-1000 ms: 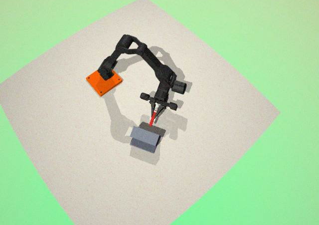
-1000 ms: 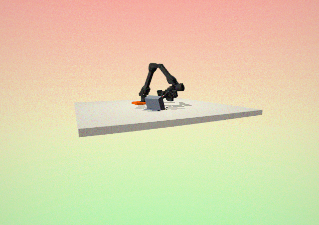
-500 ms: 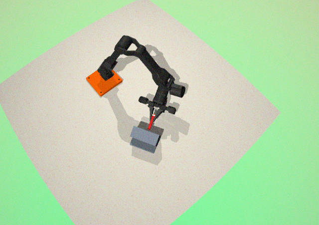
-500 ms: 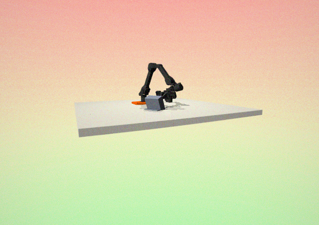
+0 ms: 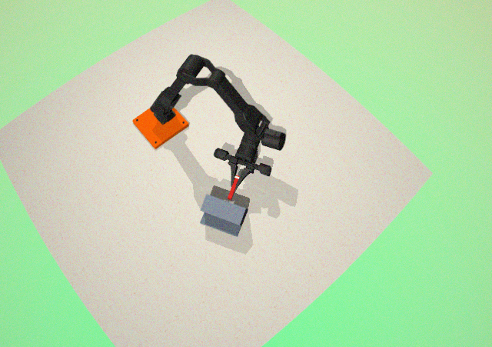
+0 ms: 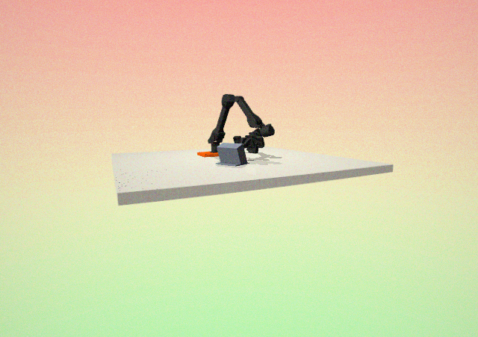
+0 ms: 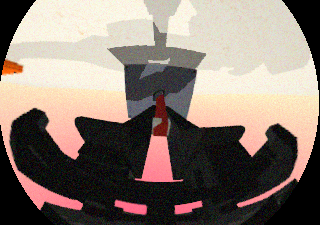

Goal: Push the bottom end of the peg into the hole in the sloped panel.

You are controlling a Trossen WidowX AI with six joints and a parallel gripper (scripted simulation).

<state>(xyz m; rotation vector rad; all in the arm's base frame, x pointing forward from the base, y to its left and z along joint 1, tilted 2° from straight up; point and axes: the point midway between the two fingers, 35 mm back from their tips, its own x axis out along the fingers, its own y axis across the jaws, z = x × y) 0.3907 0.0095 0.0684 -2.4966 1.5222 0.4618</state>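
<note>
The grey sloped panel lies 6 cm to the right of my gripper tip, 3 cm below it and 3 cm ahead of it. Round my gripper tip: red peg (1 cm to the left, 1 cm behind, 1 cm above).
</note>
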